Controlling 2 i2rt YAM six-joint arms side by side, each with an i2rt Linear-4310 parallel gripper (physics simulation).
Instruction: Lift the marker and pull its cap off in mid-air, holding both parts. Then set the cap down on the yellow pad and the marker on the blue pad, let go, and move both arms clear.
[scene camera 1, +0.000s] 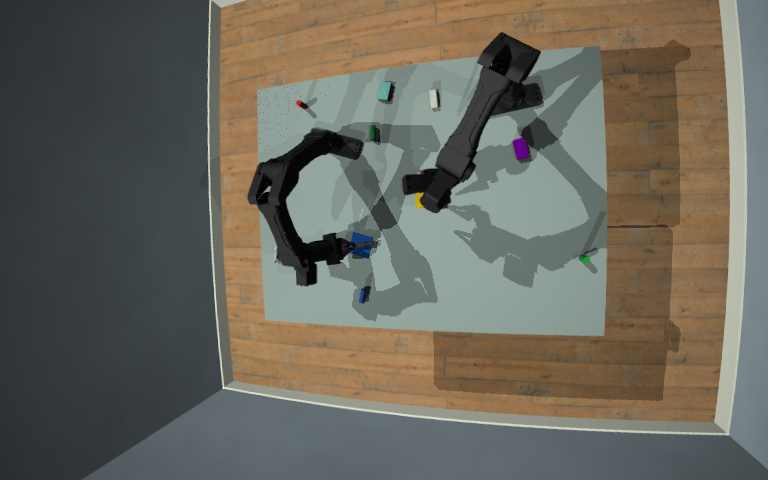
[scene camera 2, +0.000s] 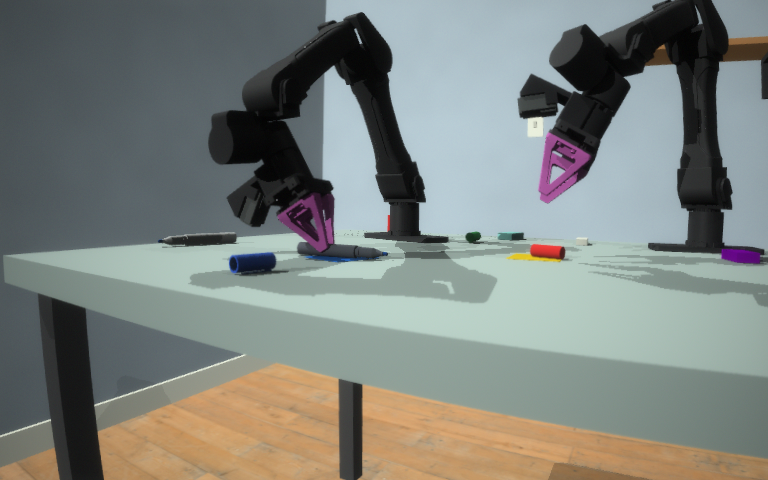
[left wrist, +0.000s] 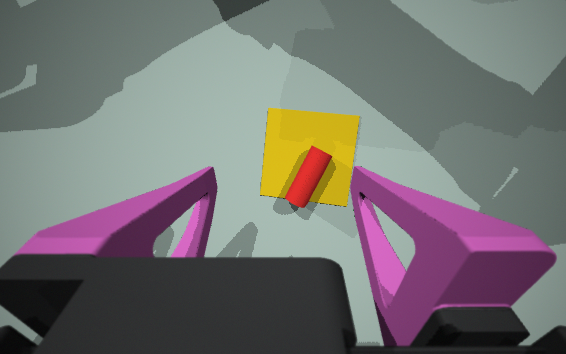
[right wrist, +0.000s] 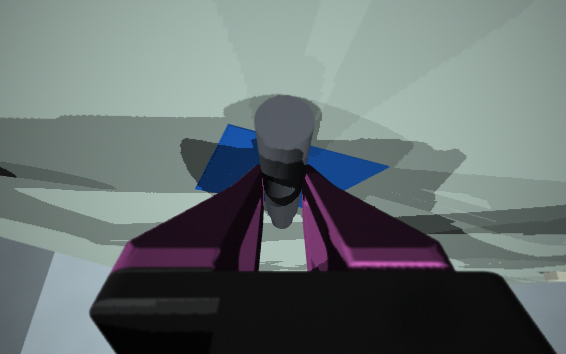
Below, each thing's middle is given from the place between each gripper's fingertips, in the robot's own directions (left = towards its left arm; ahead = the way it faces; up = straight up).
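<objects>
Blue cap (scene camera 2: 254, 262), from my left hand: 80 mm below, 290 mm ahead, 280 mm to the right. Blue pad (right wrist: 236, 154), from my left hand: 90 mm below, 260 mm to the right, 120 mm ahead. Yellow pad (left wrist: 290, 134): my left hand 10 mm past it, 10 mm to the left of it, 90 mm above it.
Yellow pad, from my right hand: 120 mm behind, 280 mm to the left, 10 mm below. Blue cap: 180 mm ahead of my right hand. Blue pad, from my right hand: 10 mm below, 20 mm to the left.
</objects>
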